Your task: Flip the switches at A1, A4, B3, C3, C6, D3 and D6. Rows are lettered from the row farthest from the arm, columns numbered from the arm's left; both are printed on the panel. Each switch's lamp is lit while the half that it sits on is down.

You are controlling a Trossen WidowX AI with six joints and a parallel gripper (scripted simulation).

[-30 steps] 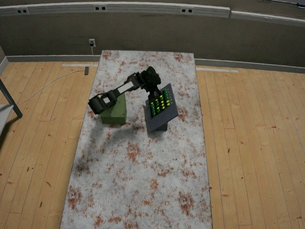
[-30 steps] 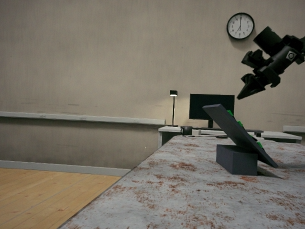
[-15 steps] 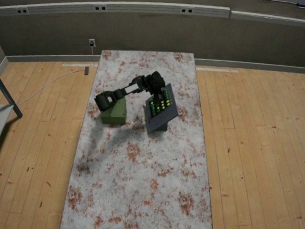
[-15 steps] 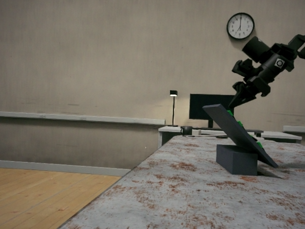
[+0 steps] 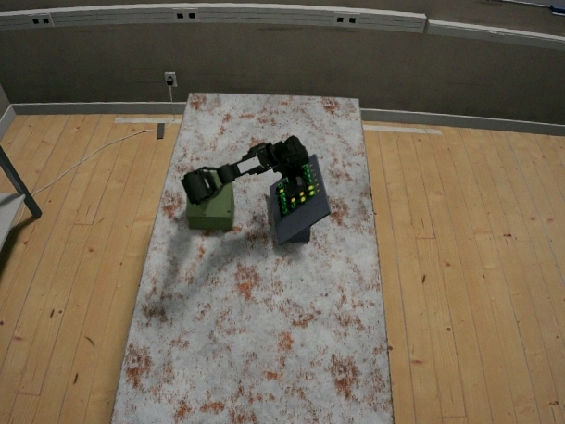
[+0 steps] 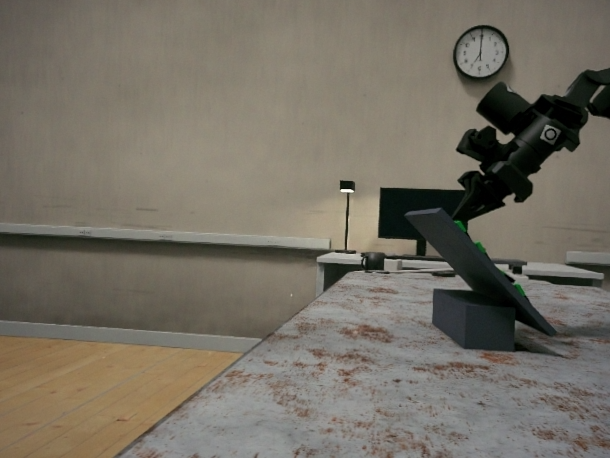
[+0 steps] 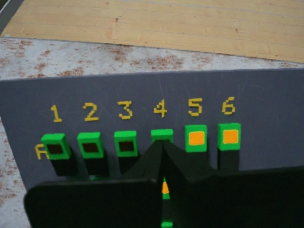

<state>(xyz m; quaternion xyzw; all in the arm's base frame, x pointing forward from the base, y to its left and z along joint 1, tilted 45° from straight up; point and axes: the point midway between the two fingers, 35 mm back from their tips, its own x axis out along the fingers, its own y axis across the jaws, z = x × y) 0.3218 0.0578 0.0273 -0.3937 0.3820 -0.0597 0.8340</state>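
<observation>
Right now my hand is 70 mm to the right of the rocker switch B1, 60 mm above it and 20 mm past it.
</observation>
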